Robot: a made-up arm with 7 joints. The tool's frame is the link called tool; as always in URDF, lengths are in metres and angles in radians. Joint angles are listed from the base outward.
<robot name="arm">
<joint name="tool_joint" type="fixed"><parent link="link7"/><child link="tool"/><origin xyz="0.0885 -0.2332 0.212" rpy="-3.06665 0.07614 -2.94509"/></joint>
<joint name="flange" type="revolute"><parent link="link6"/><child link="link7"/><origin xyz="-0.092 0.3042 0.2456" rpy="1.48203 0.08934 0.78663"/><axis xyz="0 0 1"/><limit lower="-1.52" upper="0.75"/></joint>
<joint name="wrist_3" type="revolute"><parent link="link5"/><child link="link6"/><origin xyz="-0.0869 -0.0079 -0.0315" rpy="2.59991 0.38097 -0.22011"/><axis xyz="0 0 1"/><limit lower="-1.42" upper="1.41"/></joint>
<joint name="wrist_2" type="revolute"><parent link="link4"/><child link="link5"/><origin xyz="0.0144 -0.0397 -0.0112" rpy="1.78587 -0.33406 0.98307"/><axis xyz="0 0 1"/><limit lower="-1.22" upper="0.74"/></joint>
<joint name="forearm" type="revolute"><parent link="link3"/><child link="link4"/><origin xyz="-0.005 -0.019 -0.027" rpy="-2.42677 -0.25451 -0.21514"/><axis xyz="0 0 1"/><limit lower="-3.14" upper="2.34"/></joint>
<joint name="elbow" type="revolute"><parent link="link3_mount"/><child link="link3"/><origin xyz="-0.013 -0.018 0.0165" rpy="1.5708 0 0"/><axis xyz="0 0 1"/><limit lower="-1.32" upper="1.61"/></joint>
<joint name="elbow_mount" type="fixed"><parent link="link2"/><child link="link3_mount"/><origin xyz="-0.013 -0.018 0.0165"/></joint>
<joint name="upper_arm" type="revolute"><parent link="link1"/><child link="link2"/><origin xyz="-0.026 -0.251 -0.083" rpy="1.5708 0 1.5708"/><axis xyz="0 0 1"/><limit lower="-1.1" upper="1.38"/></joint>
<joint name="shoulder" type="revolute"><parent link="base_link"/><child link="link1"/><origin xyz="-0.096 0.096 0.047" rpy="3.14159 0 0"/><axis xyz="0 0 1"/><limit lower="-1.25" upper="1.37"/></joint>
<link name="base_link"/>
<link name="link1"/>
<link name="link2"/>
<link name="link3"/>
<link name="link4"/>
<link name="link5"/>
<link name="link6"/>
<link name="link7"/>
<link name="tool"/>
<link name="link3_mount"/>
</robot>
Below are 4 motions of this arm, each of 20 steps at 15 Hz.
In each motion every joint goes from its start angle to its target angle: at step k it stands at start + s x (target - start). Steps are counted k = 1, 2, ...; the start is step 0. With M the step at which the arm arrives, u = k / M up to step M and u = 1 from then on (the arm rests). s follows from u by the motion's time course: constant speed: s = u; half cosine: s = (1 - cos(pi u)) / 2; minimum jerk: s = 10 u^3 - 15 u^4 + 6 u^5.
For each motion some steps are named. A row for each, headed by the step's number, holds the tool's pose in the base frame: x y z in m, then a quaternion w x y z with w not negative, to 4 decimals.
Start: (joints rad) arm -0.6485 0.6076 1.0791 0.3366 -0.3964 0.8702 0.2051
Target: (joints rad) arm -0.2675 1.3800 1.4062 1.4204 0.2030 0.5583 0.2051
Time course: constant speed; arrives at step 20
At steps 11, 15, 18, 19, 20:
11: -0.1398 0.0079 0.1660 0.6015 0.5200 0.2977 0.5283
15: -0.1742 0.0236 0.0690 0.5228 0.6796 0.2407 0.4549
18: -0.2073 0.0555 0.0130 0.4513 0.7792 0.1968 0.3879
19: -0.2187 0.0690 -0.0017 0.4255 0.8083 0.1825 0.3639
20: -0.2299 0.0836 -0.0144 0.3987 0.8352 0.1686 0.3392

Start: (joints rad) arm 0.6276 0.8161 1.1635 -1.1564 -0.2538 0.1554 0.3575
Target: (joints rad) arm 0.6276 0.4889 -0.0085 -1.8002 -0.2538 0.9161 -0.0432
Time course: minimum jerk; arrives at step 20
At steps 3, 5, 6, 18, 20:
3: -0.2389 0.2030 0.1842 0.8980 -0.2628 -0.2179 0.2774
5: -0.2412 0.2357 0.2154 0.9048 -0.2932 -0.1587 0.2650
6: -0.2390 0.2620 0.2382 0.9072 -0.3149 -0.1113 0.2557
18: 0.0375 0.5513 0.3255 0.6914 -0.4114 0.5778 0.1373
20: 0.0411 0.5526 0.3240 0.6870 -0.4102 0.5841 0.1360

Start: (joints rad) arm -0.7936 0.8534 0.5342 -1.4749 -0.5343 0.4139 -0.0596
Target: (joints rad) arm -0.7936 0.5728 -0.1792 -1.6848 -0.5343 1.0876 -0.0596
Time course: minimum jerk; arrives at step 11
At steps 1, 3, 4, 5, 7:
1: -0.4261 0.1275 0.3014 0.5729 -0.3468 -0.0481 0.7411
3: -0.4456 0.1566 0.3192 0.5807 -0.3993 0.0059 0.7094
4: -0.4639 0.1913 0.3333 0.5838 -0.4520 0.0620 0.6716
5: -0.4829 0.2391 0.3436 0.5803 -0.5133 0.1308 0.6186
7: -0.5058 0.3466 0.3375 0.5482 -0.6225 0.2673 0.4905

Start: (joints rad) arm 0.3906 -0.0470 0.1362 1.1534 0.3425 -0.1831 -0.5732
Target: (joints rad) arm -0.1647 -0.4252 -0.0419 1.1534 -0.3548 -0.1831 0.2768
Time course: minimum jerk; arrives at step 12
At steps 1, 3, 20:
1: -0.0418 0.4226 0.2362 0.8503 0.0441 -0.5055 -0.1397
3: -0.0649 0.4355 0.2245 0.8558 0.0771 -0.4827 -0.1694
20: -0.3076 0.5671 0.2060 0.8268 0.2275 -0.2298 -0.4602

